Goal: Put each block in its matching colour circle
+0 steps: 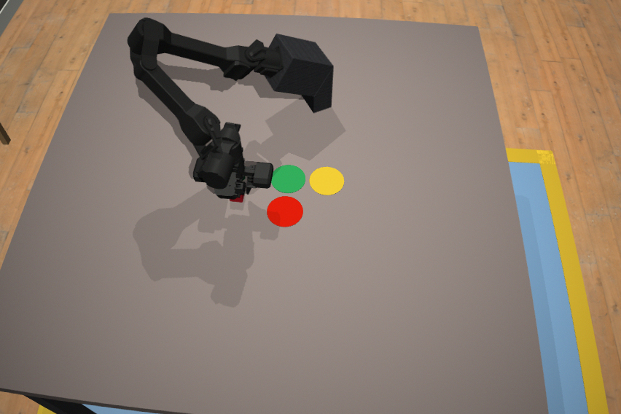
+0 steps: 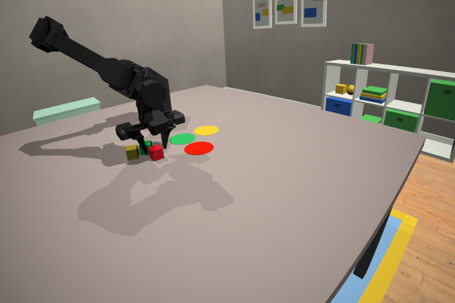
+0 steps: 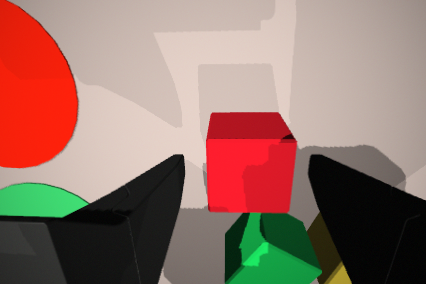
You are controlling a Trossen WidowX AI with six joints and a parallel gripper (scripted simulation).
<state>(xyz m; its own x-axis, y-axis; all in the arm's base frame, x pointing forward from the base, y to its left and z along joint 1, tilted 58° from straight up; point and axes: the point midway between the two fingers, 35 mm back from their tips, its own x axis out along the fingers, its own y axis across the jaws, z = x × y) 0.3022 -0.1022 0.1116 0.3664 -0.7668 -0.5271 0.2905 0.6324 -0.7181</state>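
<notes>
My hand is 40 mm above the red block. The rest, counted from my hand: green block (60 mm behind, 40 mm below); yellow block (70 mm behind, 40 mm to the right, 40 mm below); red circle (110 mm to the left, 70 mm ahead, 50 mm below).
</notes>
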